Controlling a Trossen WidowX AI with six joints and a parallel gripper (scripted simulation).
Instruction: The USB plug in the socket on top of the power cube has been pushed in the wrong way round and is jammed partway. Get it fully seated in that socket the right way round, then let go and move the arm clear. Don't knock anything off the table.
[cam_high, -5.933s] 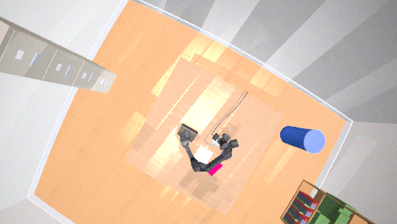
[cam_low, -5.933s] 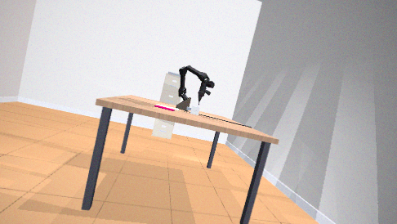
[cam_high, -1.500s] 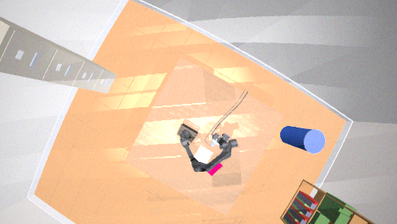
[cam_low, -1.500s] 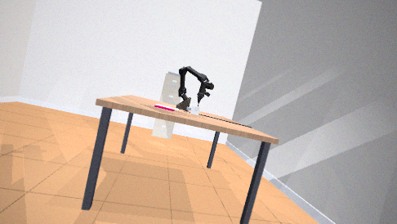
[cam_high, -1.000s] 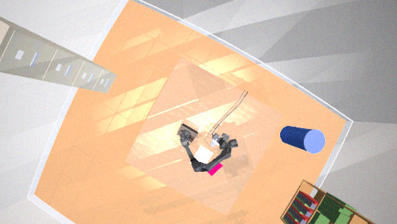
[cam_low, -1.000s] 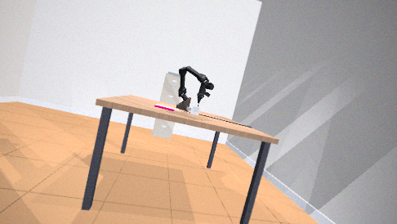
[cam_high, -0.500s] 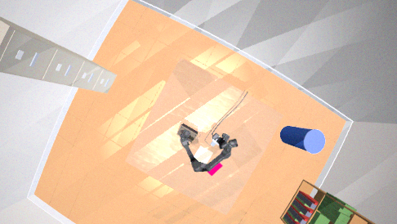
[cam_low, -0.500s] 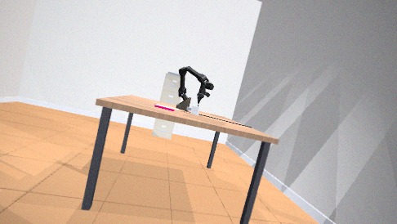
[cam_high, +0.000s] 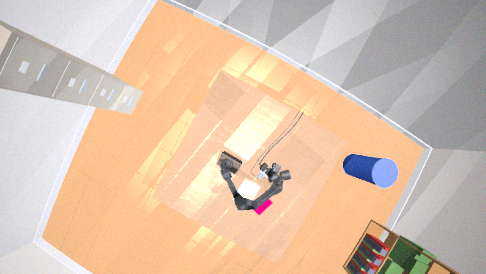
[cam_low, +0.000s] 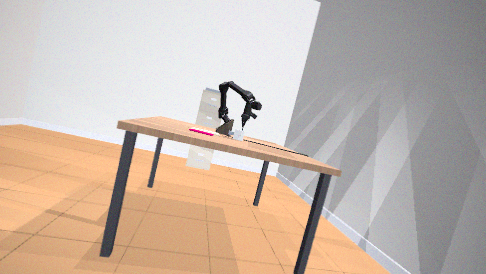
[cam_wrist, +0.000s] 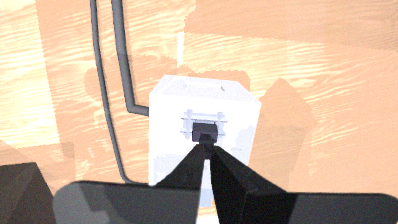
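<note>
My gripper tip is 20 mm above the USB plug. From my gripper tip the other things lie so: flat pink object 140 mm ahead, 310 mm to the right, 100 mm below.
</note>
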